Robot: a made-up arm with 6 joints.
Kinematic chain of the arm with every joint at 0, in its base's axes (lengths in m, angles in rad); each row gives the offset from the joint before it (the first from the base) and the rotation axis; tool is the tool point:
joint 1: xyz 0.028 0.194 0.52 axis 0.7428 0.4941 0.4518
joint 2: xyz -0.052 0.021 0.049 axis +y
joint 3: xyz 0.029 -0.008 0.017 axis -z
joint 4: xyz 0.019 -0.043 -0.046 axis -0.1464 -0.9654 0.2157
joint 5: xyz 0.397 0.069 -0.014 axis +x
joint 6: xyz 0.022 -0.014 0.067 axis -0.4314 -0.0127 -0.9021
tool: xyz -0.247 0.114 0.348
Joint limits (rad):
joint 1: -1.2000..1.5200
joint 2: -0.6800..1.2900
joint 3: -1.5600..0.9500
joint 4: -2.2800..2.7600
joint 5: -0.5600..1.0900
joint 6: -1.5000..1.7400
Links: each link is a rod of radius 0.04 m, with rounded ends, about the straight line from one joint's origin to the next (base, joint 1, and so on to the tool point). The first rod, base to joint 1, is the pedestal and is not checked.
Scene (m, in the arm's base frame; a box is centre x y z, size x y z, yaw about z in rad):
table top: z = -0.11
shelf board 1: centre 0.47 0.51 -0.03 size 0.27 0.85 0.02 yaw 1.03
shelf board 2: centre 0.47 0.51 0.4 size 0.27 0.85 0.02 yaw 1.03
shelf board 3: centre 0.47 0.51 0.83 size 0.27 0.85 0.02 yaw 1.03
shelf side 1: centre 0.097 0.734 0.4 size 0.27 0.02 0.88 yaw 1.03
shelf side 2: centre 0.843 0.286 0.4 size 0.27 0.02 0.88 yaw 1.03
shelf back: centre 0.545 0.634 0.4 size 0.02 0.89 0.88 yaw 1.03
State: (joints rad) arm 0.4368 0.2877 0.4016 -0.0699 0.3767 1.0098
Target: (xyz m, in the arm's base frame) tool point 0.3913 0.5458 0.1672
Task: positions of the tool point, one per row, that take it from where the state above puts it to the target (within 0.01 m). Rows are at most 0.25 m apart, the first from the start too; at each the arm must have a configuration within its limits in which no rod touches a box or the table.
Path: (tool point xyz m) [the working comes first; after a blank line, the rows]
Joints at the target: 0.6472 0.7516 0.3856 -0.3851 0.1945 1.0733
Straight joint move there: touches shelf board 2.

1: 0.5735 0.2339 0.6441
2: 0.5197 0.1458 0.6404
3: 0.5004 0.2068 0.4455
4: 0.4070 0.2726 0.2812
5: 0.2574 0.3228 0.1672
6: 0.2993 0.4164 0.1737
7: 0.3421 0.4923 0.1745
8: 0.3913 0.5458 0.1672

